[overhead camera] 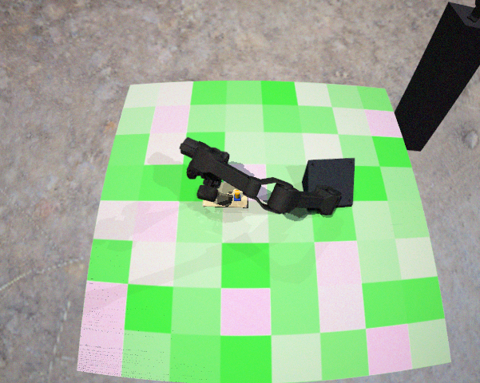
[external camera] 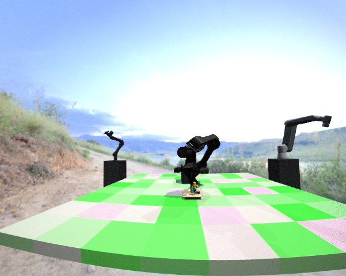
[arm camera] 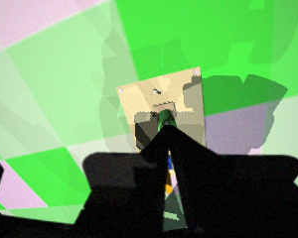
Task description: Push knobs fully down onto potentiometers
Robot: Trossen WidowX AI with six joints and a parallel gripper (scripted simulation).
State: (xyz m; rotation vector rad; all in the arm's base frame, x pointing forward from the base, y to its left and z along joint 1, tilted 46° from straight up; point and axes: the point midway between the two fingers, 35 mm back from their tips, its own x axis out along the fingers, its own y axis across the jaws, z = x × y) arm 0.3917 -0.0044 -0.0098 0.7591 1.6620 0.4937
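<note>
My gripper tip is now 10 mm above the green knob. Also, from my gripper tip: orange knob: 80 mm behind, 20 mm to the left, 10 mm below.
</note>
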